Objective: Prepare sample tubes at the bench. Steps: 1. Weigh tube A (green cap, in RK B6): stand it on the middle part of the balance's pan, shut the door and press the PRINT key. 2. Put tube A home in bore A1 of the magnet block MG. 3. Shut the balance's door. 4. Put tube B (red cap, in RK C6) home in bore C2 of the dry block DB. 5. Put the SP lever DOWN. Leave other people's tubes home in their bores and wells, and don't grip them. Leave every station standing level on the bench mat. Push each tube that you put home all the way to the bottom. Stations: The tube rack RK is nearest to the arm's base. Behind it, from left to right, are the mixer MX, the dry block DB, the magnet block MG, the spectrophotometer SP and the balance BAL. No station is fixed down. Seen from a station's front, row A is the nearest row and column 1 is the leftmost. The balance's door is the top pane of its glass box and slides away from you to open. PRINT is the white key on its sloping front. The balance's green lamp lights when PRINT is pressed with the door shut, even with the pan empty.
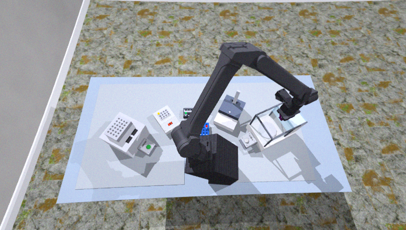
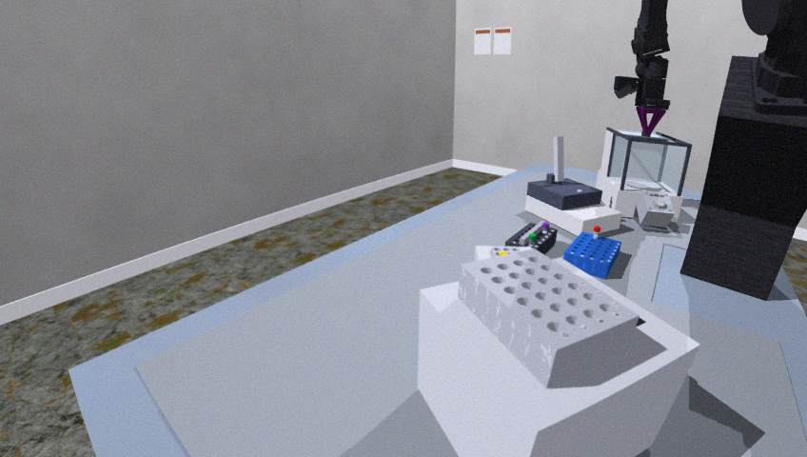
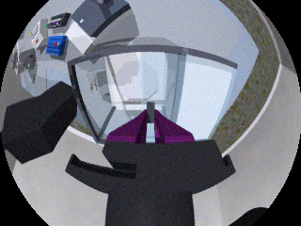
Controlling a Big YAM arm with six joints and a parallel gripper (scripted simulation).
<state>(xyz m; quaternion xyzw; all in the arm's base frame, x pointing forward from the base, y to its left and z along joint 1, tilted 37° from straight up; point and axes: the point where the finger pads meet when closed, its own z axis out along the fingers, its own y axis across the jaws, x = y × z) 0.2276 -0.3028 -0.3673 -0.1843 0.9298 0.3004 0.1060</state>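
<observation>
Right now my hand is 140 mm above the round pan, 30 mm to the right of it and 10 mm past it. Round my hand: balance door (30 mm to the right, 10 mm below, 10 mm ahead); then white print key (170 mm to the left, 150 mm below, 70 mm behind); then SP lever (220 mm to the left, 190 mm ahead, 80 mm below).
</observation>
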